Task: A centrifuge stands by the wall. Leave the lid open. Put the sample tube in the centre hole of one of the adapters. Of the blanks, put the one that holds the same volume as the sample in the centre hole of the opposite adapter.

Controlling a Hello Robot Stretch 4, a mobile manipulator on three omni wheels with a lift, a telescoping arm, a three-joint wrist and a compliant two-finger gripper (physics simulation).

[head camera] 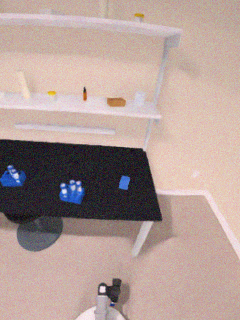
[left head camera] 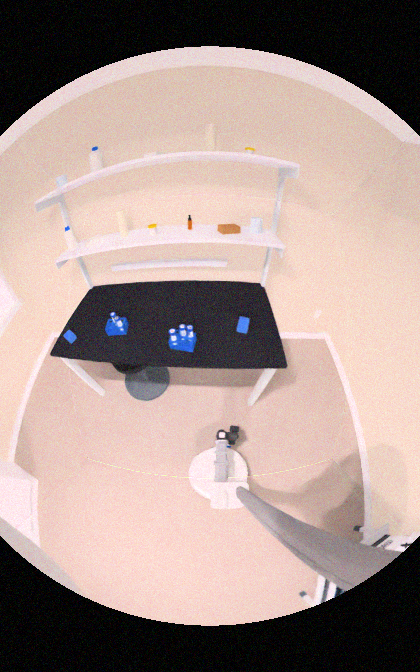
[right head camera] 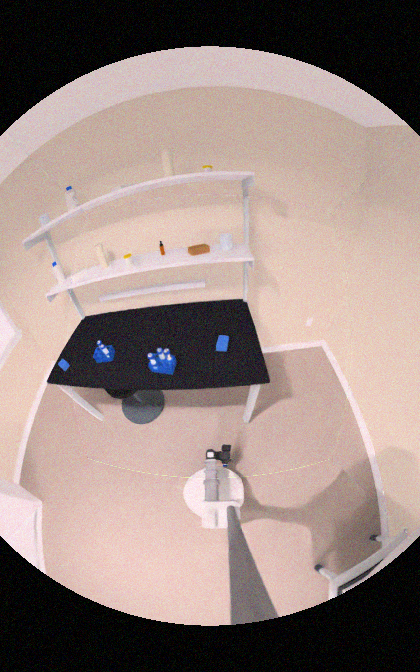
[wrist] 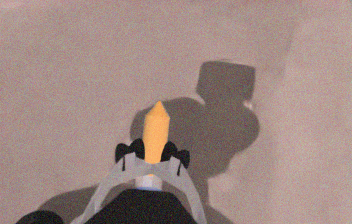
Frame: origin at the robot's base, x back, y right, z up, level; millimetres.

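Seen in the pictures: gripper, fingertip midpoint: [wrist: 153,152].
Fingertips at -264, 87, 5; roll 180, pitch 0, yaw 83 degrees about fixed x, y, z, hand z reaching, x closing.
A point is followed by its place in that frame, as x, y, z.
My gripper [wrist: 153,152] @[-263, 87, 5] is shut on a tube [wrist: 156,130] @[-293, 91, 34] with orange contents. Its pointed end sticks out beyond the fingertips, and its white and blue top is near the palm, partly hidden by the fingers. The gripper is low over the floor, in front of the table. A blue rack [head camera: 75,198] @[-668, -209, 740] [left head camera: 185,345] [right head camera: 162,368] on the table holds several blue-capped tubes. A second blue rack [left head camera: 115,330] [right head camera: 104,356] to its left also holds blue-capped tubes. Their fill levels are too small to read. I cannot make out the centrifuge or its adapters.
The black table [head camera: 100,165] @[-1012, -84, 734] [left head camera: 210,300] [right head camera: 200,320] carries a blue block [head camera: 124,182] @[-802, 103, 775] [left head camera: 243,325] [right head camera: 222,343] at the right. Shelves with bottles are above. A round stool base [head camera: 40,235] @[-726, -656, 2] [left head camera: 147,384] [right head camera: 143,407] is beneath its front edge. A white cabinet [left head camera: 15,505] [right head camera: 17,525] stands at the left.
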